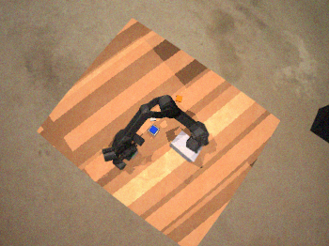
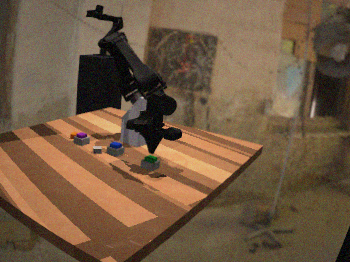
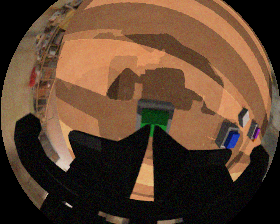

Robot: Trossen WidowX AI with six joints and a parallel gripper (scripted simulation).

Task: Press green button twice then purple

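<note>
The green button is 2 cm below my gripper tip. From my gripper tip the other things lie so: small grey block: 22 cm to the right, 4 cm below; blue button: 4 cm behind, 17 cm to the right, 2 cm below; purple button: 3 cm behind, 33 cm to the right, 2 cm below.
</note>
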